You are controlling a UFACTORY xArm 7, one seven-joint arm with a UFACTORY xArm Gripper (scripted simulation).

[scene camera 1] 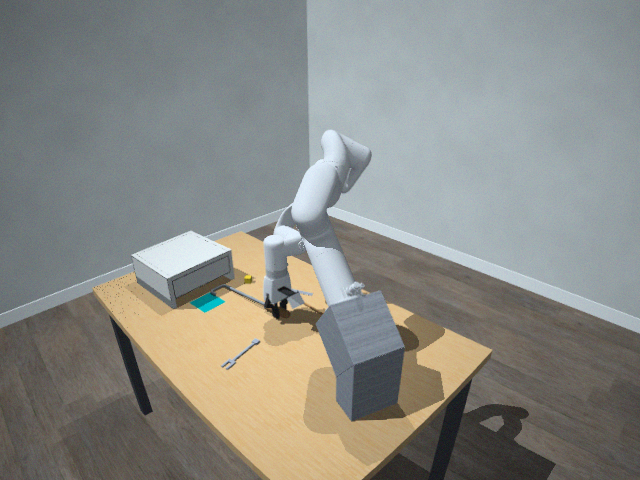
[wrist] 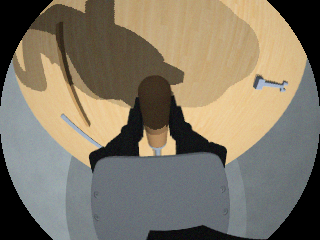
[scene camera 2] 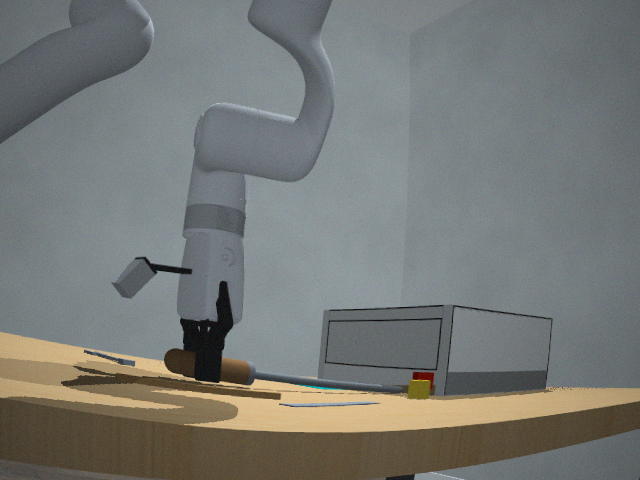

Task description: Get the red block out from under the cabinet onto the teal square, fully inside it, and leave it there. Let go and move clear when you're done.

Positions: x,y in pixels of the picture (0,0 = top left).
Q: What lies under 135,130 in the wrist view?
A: My gripper.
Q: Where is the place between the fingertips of my gripper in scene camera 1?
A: At 279,315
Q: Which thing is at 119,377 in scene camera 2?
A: A thin stick.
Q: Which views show my gripper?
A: Scene camera 1, the wrist view and scene camera 2: all of them.
